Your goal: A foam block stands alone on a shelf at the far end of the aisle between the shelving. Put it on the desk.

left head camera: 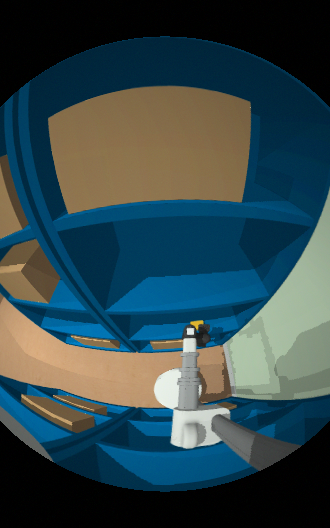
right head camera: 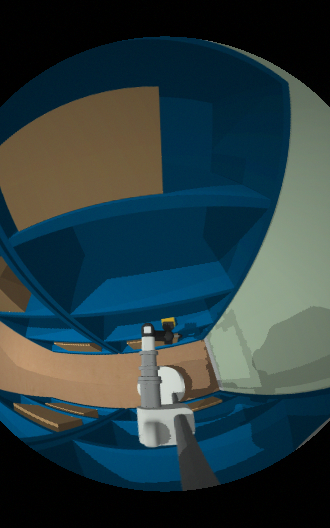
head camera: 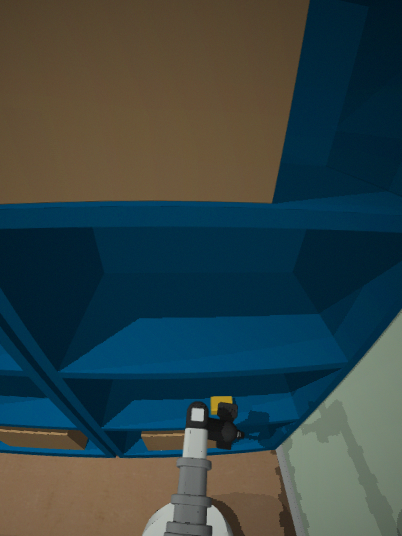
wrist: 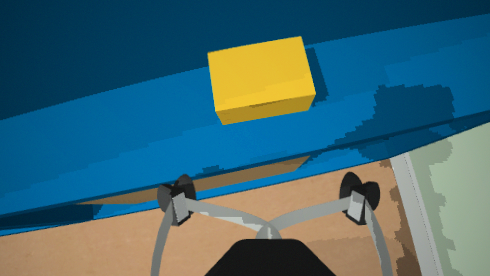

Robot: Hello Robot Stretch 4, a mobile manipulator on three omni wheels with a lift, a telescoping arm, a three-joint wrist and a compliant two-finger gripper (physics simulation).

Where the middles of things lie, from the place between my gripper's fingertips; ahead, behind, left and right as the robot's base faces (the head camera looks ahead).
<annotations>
The yellow foam block [wrist: 273, 78] lies 100 mm ahead of my hand.
</annotations>
